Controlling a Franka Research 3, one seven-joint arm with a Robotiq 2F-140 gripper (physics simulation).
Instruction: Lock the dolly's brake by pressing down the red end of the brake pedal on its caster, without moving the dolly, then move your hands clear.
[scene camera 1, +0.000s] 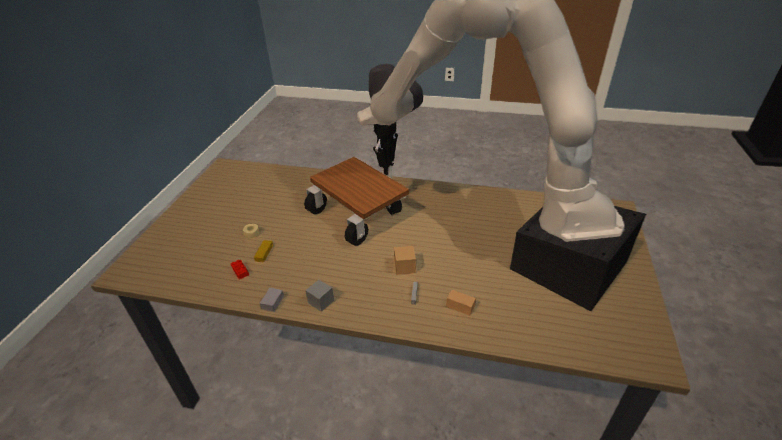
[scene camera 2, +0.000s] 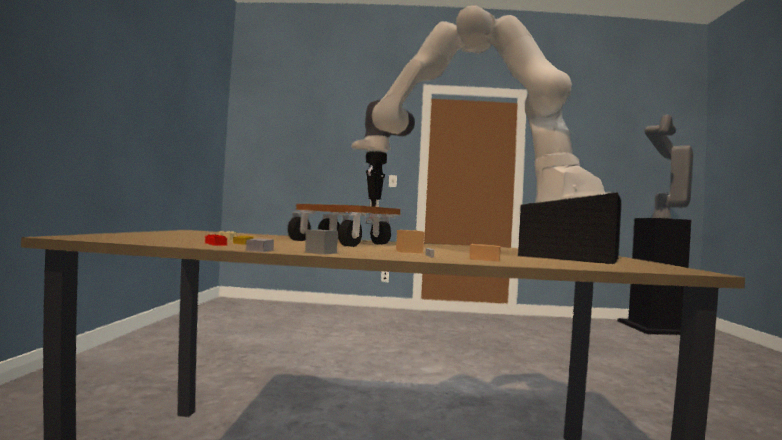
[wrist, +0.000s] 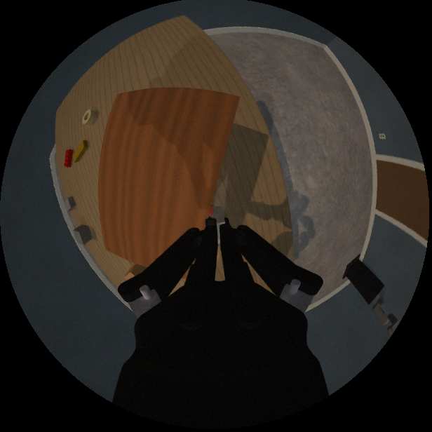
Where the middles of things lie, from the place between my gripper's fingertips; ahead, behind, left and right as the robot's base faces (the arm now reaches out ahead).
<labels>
Right now the dolly (scene camera 1: 362, 189) is 10 cm to the left of my hand, 10 cm ahead of it and 4 cm below it. From my hand the other things lie so: grey cube (scene camera 2: 323, 242) (51 cm to the left, 10 cm ahead, 6 cm below).
</labels>
